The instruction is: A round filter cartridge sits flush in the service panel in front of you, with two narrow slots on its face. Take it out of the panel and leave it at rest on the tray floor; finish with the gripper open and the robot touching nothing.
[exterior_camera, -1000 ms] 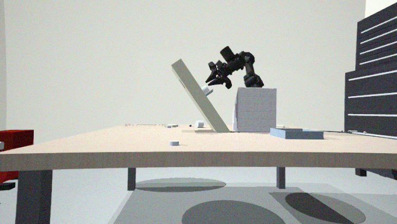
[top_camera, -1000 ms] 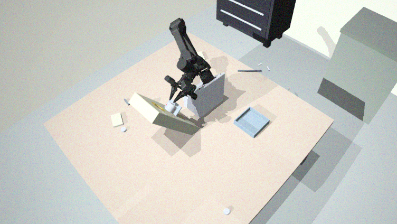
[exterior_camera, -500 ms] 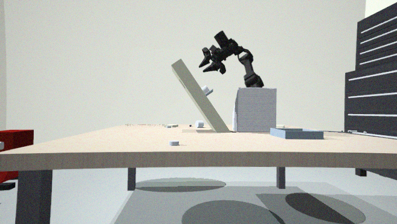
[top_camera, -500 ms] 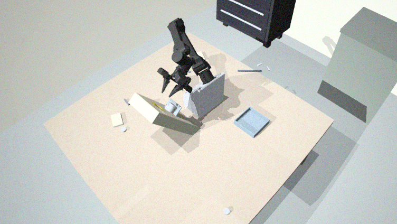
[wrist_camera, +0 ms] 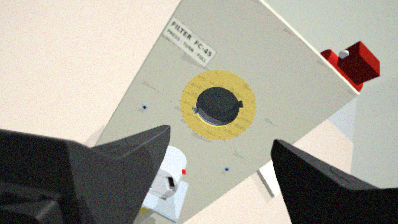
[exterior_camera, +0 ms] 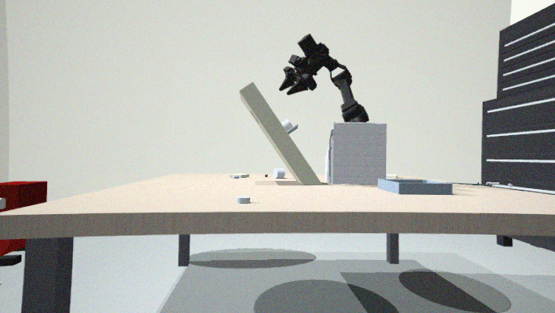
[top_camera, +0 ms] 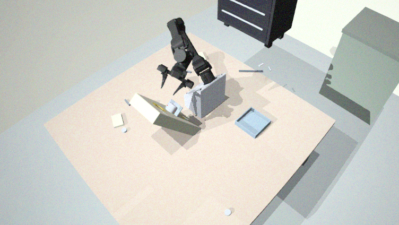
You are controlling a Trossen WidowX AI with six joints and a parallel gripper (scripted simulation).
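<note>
The white round filter cartridge is 130 mm below my gripper tip and 20 mm behind it. Also, from my gripper tip: blue-grey tray: 360 mm behind, 340 mm below, 290 mm to the left.
</note>
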